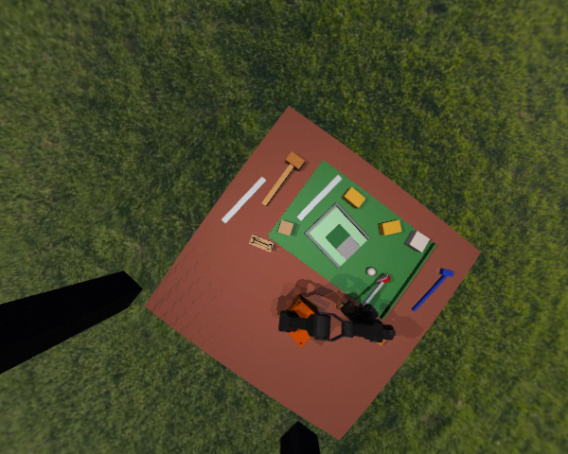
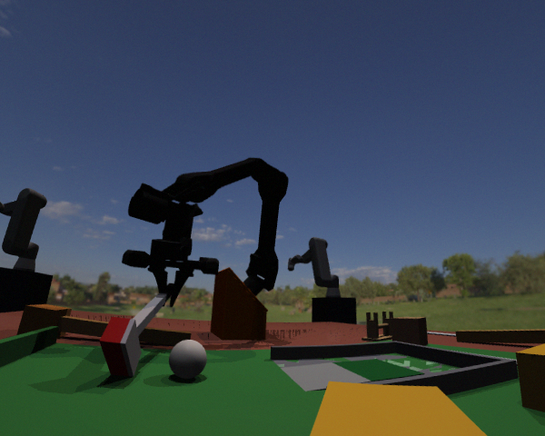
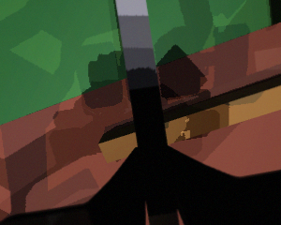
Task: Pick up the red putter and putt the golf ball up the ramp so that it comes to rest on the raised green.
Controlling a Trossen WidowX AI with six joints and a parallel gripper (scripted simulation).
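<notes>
Now: gripper tip 120 mm short of the red putter and 10 mm to the left of it. Also, from my gripper tip: blue putter (360 mm ahead, 280 mm to the right, 60 mm below); white golf ball (210 mm ahead, 40 mm to the left, 50 mm below); green mat (270 mm ahead, 210 mm to the left, 70 mm below).
</notes>
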